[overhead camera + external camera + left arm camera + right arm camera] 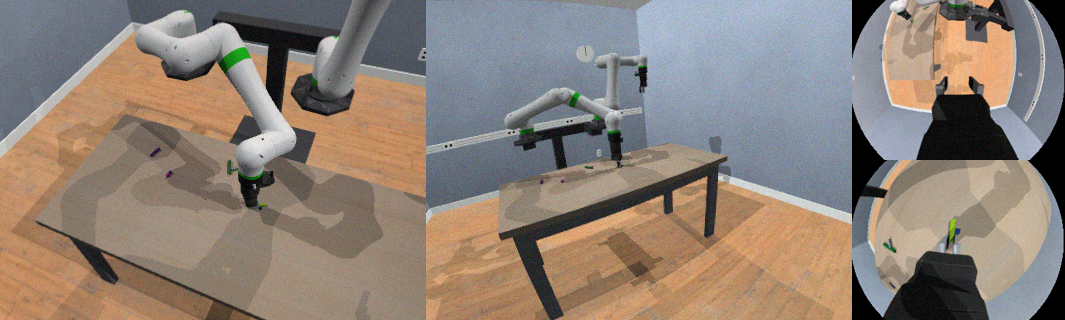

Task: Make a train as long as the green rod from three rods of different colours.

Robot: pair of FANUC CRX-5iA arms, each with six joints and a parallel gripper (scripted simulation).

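Now: right hand 1 cm past the magenta rod, 43 cm to the left of it and 2 cm above it. The rest, counted from my right hand: green rod: 16 cm behind, 18 cm to the right, 2 cm below; lime rod: 1 cm behind, 2 cm to the left, 2 cm below; grey rod: 16 cm behind, 16 cm to the right, 2 cm below.
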